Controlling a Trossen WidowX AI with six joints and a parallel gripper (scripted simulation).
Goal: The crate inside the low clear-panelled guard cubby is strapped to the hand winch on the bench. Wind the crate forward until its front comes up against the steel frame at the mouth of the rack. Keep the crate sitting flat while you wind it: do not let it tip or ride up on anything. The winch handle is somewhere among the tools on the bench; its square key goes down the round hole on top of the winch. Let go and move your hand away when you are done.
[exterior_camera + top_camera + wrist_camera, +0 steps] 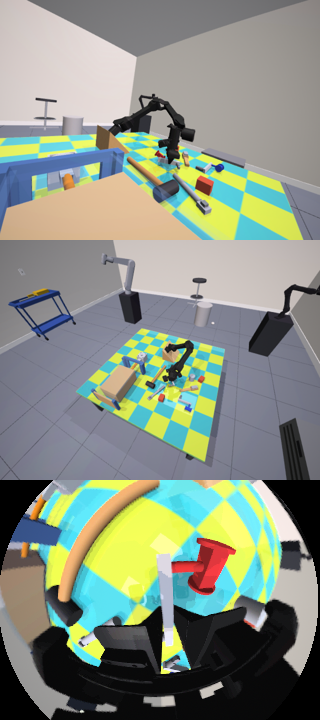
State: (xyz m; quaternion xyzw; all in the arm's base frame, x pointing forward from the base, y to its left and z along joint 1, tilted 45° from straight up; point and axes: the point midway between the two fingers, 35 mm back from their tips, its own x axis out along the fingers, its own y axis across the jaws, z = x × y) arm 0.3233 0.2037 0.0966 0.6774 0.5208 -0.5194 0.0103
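Now: the red grip 6 cm behind my gripper tip, 2 cm above it and 1 cm to the right of it. Round my gripper tip: brush 19 cm to the left, 1 cm behind; then winch handle 2 cm behind, 1 cm above; then grey winch 46 cm to the right, 15 cm behind, 1 cm above.
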